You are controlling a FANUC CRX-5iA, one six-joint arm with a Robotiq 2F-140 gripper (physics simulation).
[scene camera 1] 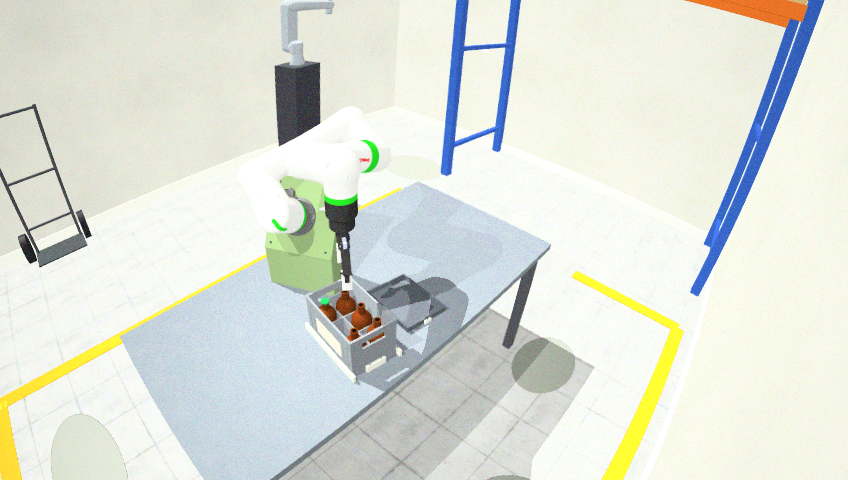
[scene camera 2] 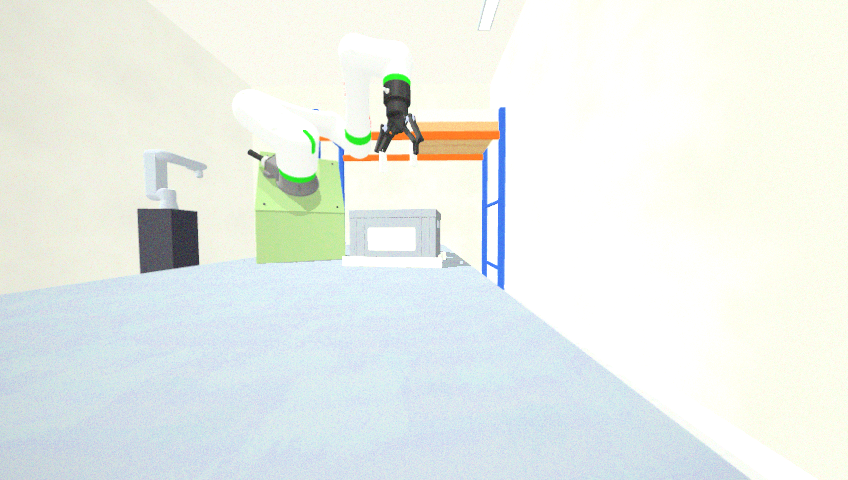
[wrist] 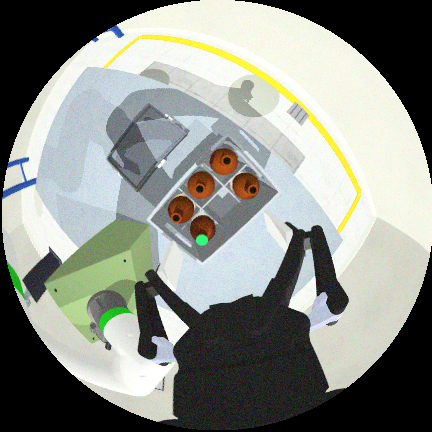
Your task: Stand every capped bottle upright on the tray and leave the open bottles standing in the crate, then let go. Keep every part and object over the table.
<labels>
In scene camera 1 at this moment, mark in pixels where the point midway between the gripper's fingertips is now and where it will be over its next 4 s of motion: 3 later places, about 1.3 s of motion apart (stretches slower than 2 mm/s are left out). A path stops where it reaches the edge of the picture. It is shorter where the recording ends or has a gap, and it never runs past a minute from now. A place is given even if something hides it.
My gripper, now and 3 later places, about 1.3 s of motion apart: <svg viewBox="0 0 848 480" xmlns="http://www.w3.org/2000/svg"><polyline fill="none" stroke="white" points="344,275 324,285 325,296 323,301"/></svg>
</labels>
